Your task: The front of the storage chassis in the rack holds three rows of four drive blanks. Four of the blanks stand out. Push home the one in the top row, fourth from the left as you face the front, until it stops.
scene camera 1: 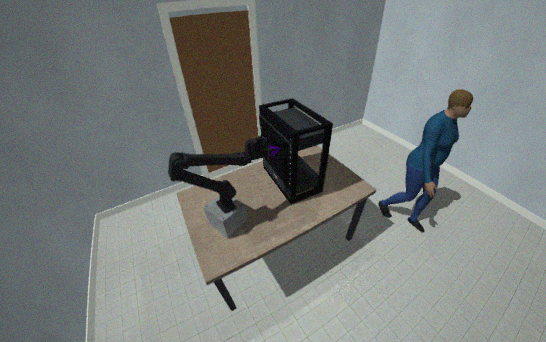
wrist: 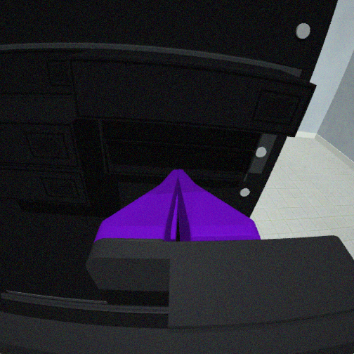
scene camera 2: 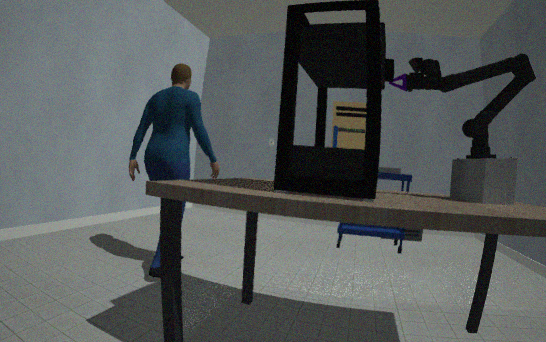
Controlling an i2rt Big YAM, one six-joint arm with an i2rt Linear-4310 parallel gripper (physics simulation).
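Pixels of known places: gripper, fingertip midpoint: [scene camera 1: 280, 148] [scene camera 2: 389, 82]; arm's base, link origin: [scene camera 1: 226, 206] [scene camera 2: 480, 158].
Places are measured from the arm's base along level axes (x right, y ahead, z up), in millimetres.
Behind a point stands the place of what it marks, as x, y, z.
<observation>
The black rack [scene camera 1: 293, 175] @[167, 445, 112] [scene camera 2: 285, 125] @[-258, 818, 15] stands on the table and holds the dark storage chassis [scene camera 1: 296, 119] @[-53, 684, 362] [scene camera 2: 335, 55] @[-195, 676, 274] in its upper part. In the wrist view the top-row blank at the far right [wrist: 175, 97] stands out from the front, with a dark recess below it. It also shows in scene camera 2 as a dark block [scene camera 2: 389, 69] @[-88, 461, 288] in front of the chassis. My gripper [scene camera 1: 277, 147] @[69, 418, 291] [scene camera 2: 391, 81] @[69, 418, 291] [wrist: 177, 177] is shut and empty. Its purple fingertips are in front of the chassis, below the blank's face in the wrist view. Contact cannot be told.
More drive blanks [wrist: 47, 145] are to the left in the wrist view, their depth hard to read. Round pale screw heads [wrist: 303, 30] line the rack's right edge. The wooden table [scene camera 1: 250, 245] @[242, -1, -180] [scene camera 2: 225, 197] @[-369, 948, -195] bears the arm's grey base. A person [scene camera 1: 435, 140] [scene camera 2: 167, 130] is beyond the table.
</observation>
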